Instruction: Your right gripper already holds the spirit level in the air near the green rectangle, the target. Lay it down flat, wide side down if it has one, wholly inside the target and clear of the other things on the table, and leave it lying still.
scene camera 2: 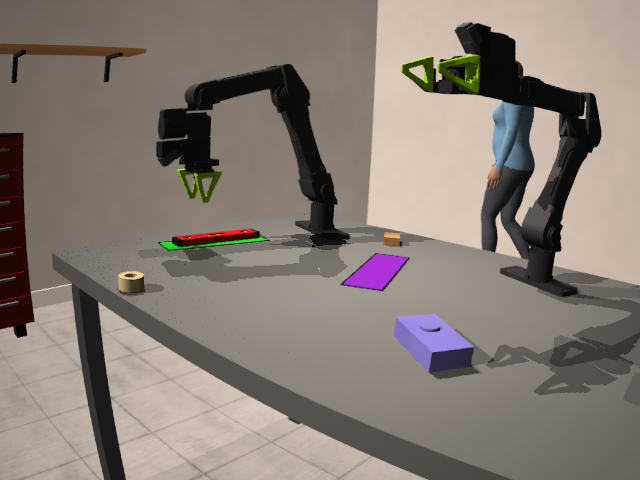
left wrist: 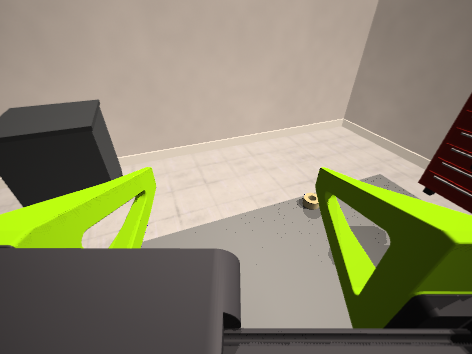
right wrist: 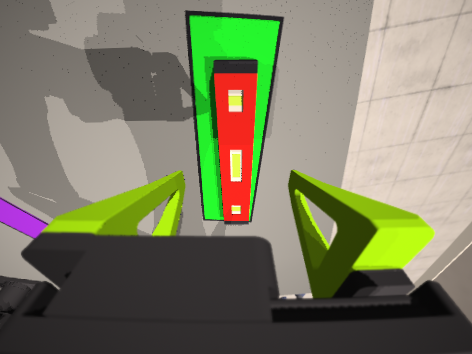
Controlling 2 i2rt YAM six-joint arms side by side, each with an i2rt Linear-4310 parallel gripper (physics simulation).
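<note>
The red spirit level (scene camera 2: pixel 221 237) (right wrist: pixel 236 131) with black ends lies flat along the green target (scene camera 2: pixel 169 245) (right wrist: pixel 234 40). In the right wrist view its far end is well inside the green. Its near end covers the near border line, so I cannot tell whether it is wholly inside. My right gripper (scene camera 2: pixel 199 199) (right wrist: pixel 236 177) is open and empty above the level, apart from it, fingers pointing down. My left gripper (scene camera 2: pixel 421 67) (left wrist: pixel 235 176) is open and empty, high above the table at the right of the scene view.
A beige ring (scene camera 2: pixel 131 283) (left wrist: pixel 311 201) stands near the table's left edge. A purple rectangle (scene camera 2: pixel 376 272) (right wrist: pixel 19 218) lies mid-table. A small orange block (scene camera 2: pixel 391 239) sits behind it, and a violet block (scene camera 2: pixel 434 341) nearer the front. None touches the level.
</note>
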